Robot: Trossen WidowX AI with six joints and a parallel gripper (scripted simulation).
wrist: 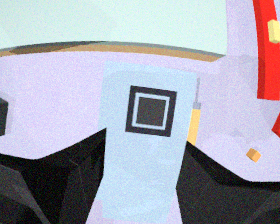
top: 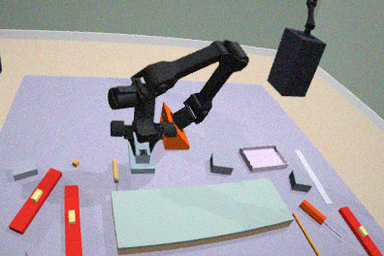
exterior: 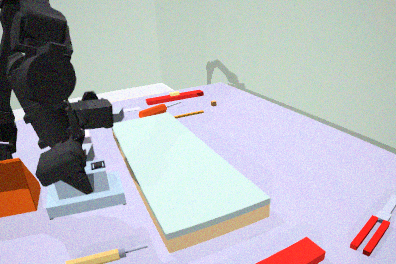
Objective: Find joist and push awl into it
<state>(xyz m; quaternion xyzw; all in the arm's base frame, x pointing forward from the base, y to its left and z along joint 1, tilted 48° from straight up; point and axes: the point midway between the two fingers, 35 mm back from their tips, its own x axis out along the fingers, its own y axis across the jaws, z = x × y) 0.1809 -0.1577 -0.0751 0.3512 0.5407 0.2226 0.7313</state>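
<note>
Now: the awl 10 mm ahead of my gripper tip, 70 mm to the right of it and 90 mm below it. Round my gripper tip: grey block 30 mm behind, 360 mm to the right, 80 mm below; pale pink tray 30 mm behind, 480 mm to the left, 80 mm below; stud finder 10 mm ahead, 20 mm above.
</note>
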